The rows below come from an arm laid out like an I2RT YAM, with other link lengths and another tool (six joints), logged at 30 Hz.
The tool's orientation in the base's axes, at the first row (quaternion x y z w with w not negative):
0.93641 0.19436 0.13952 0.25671
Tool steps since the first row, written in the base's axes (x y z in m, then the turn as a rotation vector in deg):
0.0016 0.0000 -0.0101 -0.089 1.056 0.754
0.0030 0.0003 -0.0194 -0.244 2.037 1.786
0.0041 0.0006 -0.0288 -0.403 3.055 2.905
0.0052 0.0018 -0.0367 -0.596 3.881 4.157
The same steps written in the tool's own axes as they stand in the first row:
-0.0002 -0.0049 0.0090 0.503 -0.460 -1.108
-0.0003 -0.0097 0.0170 0.960 -0.730 -2.438
-0.0008 -0.0147 0.0251 1.443 -0.985 -3.858
-0.0005 -0.0195 0.0315 1.834 -1.027 -5.318

